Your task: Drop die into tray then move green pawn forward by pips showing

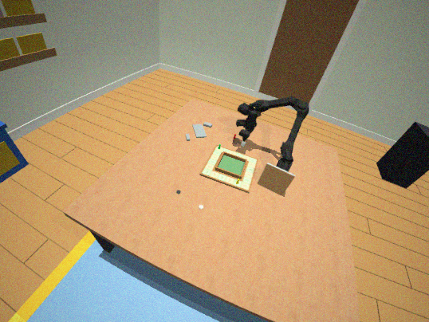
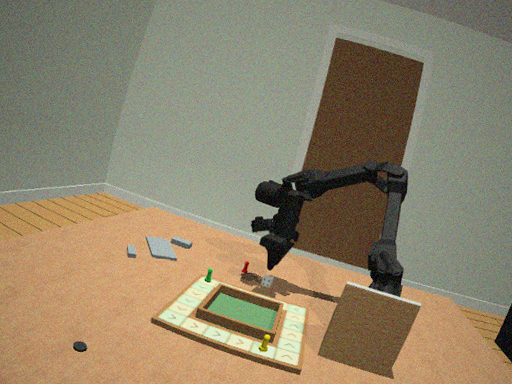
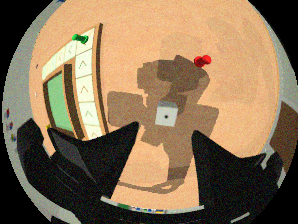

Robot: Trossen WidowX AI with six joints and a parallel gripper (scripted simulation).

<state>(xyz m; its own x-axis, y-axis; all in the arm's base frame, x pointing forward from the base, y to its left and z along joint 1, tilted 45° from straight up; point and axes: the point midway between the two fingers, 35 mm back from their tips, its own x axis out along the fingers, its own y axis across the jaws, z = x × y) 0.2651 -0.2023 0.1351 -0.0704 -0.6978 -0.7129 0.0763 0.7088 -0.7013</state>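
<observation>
The white die lies 40 mm below my gripper tip. Round my gripper tip: red pawn 80 mm ahead, 40 mm to the right, 40 mm below; yellow pawn 70 mm behind, 350 mm to the left, 30 mm below; green pawn 120 mm ahead, 140 mm to the left, 30 mm below.
</observation>
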